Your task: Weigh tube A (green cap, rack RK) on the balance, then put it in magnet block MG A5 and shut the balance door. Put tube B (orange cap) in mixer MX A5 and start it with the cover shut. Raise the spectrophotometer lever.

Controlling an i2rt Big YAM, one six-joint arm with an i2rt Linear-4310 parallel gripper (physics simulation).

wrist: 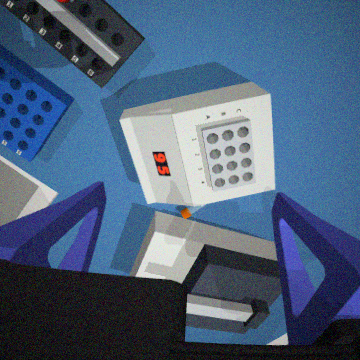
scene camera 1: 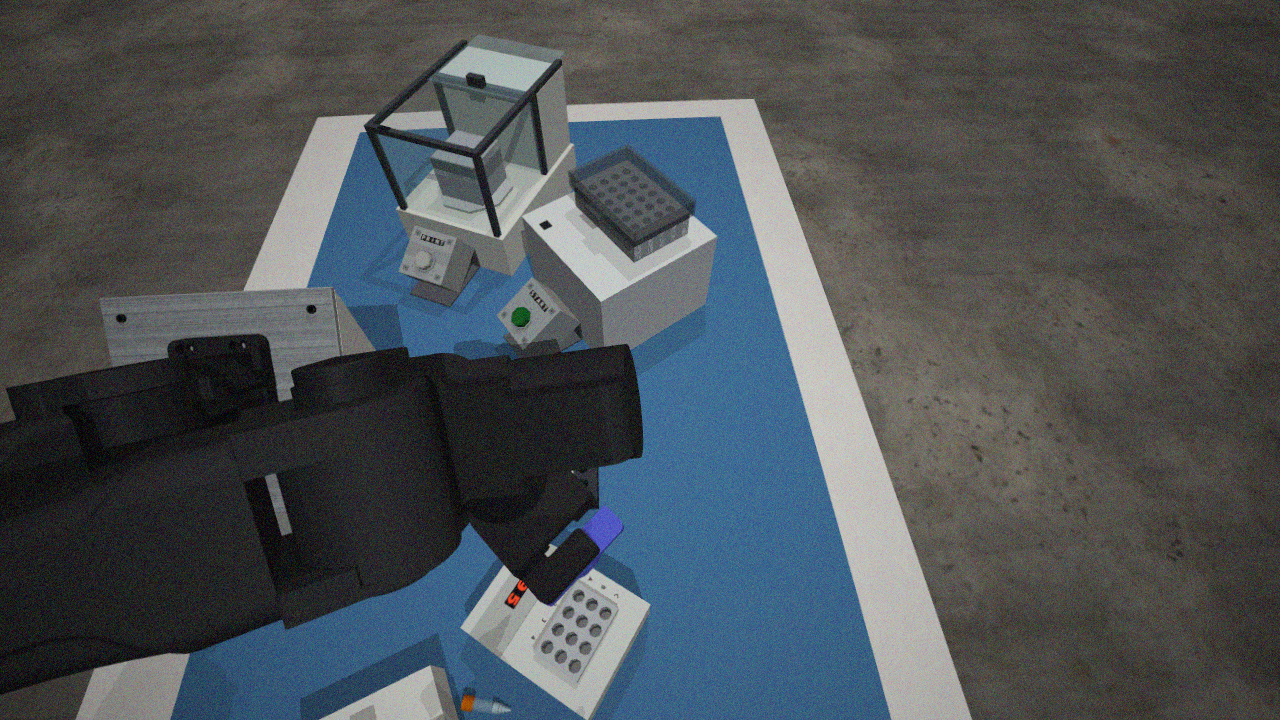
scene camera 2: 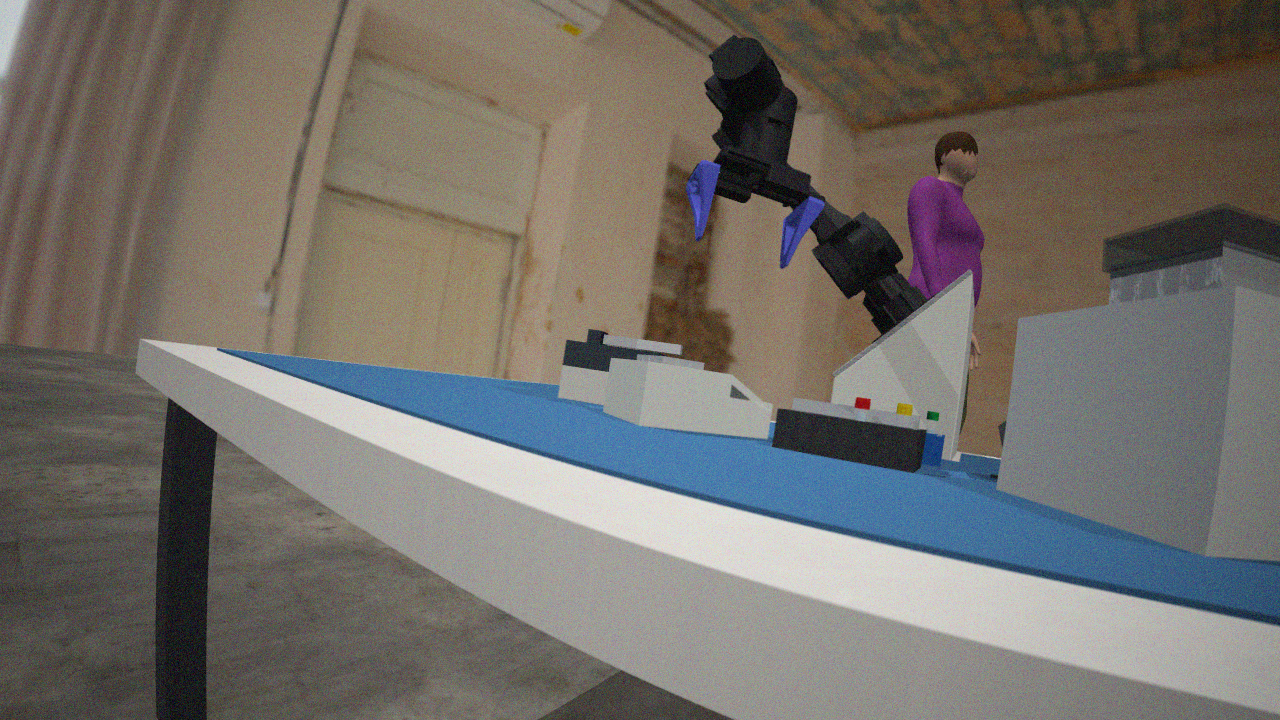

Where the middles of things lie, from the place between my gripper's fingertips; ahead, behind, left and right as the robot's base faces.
My gripper is now 390 mm to the right of the mixer [scene camera 2: 1148, 414], 90 mm above it and 70 mm short of it. From my hand the other things lie so: balance [scene camera 1: 481, 138] (600 mm to the left, 120 mm behind, 80 mm below); dark cover [scene camera 1: 633, 196] (410 mm to the left, 90 mm ahead, 10 mm below).
